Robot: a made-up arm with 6 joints. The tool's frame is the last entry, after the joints. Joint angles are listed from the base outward. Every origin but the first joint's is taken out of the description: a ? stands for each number. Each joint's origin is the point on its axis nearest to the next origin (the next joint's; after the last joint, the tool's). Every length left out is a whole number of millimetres.
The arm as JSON. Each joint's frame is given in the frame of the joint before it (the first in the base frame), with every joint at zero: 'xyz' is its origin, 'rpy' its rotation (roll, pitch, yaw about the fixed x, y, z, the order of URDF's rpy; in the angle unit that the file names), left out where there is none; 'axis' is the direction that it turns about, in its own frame. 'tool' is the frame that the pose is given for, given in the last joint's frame.
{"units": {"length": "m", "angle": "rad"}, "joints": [
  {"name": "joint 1", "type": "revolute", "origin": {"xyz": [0.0, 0.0, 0.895], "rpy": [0.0, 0.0, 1.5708]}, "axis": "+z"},
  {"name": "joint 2", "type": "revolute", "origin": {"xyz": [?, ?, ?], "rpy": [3.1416, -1.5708, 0.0]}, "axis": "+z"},
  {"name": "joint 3", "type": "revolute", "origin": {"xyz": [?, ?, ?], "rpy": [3.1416, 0.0, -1.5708]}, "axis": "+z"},
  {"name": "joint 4", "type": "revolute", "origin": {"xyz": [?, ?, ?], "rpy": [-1.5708, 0.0, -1.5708]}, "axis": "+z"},
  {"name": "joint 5", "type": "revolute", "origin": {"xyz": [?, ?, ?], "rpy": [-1.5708, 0.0, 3.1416]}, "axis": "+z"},
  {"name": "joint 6", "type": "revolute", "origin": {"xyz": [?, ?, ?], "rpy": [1.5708, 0.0, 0.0]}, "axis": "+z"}
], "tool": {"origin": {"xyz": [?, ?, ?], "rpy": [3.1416, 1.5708, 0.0]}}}
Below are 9 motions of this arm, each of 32 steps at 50 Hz.
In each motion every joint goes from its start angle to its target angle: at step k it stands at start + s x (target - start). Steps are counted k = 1, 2, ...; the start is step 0. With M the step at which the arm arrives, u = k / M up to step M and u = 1 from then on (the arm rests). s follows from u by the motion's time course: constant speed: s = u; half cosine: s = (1 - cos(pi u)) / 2; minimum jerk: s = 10 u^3 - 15 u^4 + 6 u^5.
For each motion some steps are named. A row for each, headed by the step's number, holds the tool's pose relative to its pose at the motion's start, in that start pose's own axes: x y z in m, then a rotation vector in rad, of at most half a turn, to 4 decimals.
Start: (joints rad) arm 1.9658 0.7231 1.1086 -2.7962 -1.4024 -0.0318
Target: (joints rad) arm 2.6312 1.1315 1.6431 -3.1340 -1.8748 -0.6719
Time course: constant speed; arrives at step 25
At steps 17, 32:
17: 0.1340 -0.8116 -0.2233 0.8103 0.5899 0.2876
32: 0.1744 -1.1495 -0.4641 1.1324 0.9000 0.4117

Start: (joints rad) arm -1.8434 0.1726 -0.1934 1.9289 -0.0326 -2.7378
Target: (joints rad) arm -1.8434 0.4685 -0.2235 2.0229 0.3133 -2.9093
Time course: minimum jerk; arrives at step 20
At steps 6, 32:
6: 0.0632 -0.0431 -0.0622 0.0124 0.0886 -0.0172
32: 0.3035 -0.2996 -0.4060 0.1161 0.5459 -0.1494

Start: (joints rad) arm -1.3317 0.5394 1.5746 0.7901 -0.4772 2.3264
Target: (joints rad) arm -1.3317 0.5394 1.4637 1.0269 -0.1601 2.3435
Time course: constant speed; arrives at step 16
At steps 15, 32:
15: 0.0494 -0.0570 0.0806 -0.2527 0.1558 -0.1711
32: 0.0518 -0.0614 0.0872 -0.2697 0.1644 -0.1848

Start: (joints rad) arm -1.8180 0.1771 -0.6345 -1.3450 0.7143 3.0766
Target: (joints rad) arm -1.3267 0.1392 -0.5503 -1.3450 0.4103 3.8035
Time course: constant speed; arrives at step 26
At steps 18, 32:
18: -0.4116 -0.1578 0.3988 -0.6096 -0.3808 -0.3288
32: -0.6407 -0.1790 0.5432 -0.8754 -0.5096 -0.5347

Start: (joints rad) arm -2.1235 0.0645 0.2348 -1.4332 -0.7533 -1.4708
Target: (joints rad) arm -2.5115 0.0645 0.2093 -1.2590 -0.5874 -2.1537
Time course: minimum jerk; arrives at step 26
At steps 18, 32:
18: -0.3851 0.3766 0.1544 0.4576 -0.1079 0.4736
32: -0.4837 0.4391 0.1798 0.5486 -0.0994 0.5810

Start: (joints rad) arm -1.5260 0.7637 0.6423 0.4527 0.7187 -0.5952
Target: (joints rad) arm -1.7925 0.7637 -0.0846 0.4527 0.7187 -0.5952
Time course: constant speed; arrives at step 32
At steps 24, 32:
24: -0.6241 -0.4315 -0.5007 0.1043 0.4730 -0.3187
32: -0.8963 -0.5023 -0.6059 0.1609 0.6203 -0.4308

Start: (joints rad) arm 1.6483 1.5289 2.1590 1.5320 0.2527 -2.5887
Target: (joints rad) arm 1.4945 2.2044 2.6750 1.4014 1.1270 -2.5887
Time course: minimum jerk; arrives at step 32
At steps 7, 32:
7: -0.0364 -0.0553 -0.0282 0.0060 0.0516 0.0201
32: -0.7370 -0.5444 -0.3164 0.1331 0.6604 0.3115

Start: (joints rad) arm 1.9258 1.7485 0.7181 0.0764 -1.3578 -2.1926
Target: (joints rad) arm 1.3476 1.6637 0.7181 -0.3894 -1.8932 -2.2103
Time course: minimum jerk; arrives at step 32
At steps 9, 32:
9: -0.0095 0.0586 0.1344 0.0675 0.0632 -0.1248
32: 0.0568 0.2760 1.0328 0.2755 0.5696 -0.8565

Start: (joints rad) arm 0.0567 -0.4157 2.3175 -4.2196 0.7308 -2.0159
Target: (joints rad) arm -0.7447 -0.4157 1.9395 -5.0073 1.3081 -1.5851
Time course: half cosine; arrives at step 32
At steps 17, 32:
17: 0.2973 0.6698 -0.2651 -0.0191 0.1364 0.7345
32: 0.2890 1.1326 -0.5779 0.0489 0.1820 1.2436

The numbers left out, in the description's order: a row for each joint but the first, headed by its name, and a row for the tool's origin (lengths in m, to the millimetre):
joint 2: 0.0 -0.214 0.0
joint 3: 1.145 0.0 0.0
joint 4: -1.202 -0.229 0.0
joint 5: 0.0 0.0 0.0
joint 6: 0.0 0.252 0.0
tool: 0.0 0.0 0.0

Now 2 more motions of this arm.
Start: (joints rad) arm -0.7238 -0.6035 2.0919 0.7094 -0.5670 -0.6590
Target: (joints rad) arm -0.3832 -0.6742 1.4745 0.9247 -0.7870 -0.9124
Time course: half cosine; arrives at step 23
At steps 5, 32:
5: 0.0603 -0.0569 -0.0719 0.0147 0.0784 -0.0511
32: 0.2599 -0.4601 -0.7440 0.1169 0.6788 -0.4207

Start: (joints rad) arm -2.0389 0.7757 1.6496 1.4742 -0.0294 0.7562
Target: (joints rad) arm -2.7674 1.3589 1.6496 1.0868 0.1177 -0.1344
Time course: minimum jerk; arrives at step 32
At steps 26, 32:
26: -0.6385 1.7559 -0.7551 0.7851 0.4293 0.5254
32: -0.7138 1.8211 -0.8181 0.8283 0.4769 0.5353

